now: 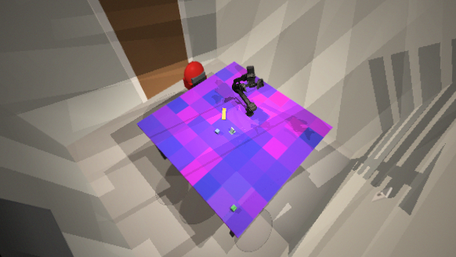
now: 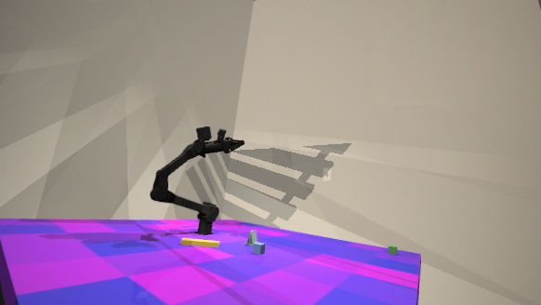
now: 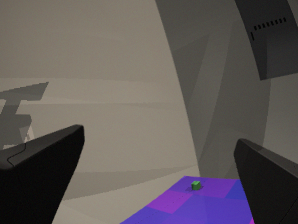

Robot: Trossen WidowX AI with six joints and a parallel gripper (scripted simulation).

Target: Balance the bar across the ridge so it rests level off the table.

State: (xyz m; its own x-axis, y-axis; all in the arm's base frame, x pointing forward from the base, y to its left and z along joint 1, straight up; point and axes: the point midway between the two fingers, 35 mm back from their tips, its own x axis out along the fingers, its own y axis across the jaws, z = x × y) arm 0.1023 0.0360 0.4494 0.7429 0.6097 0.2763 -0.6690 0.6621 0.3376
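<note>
The yellow bar is 60 mm ahead of my gripper tip, 230 mm to the right of it and 450 mm below it. From my gripper tip the other things lie so: green cube (610 mm ahead, 440 mm to the left, 440 mm below); then light blue cube (250 mm ahead, 120 mm to the right, 440 mm below).
</note>
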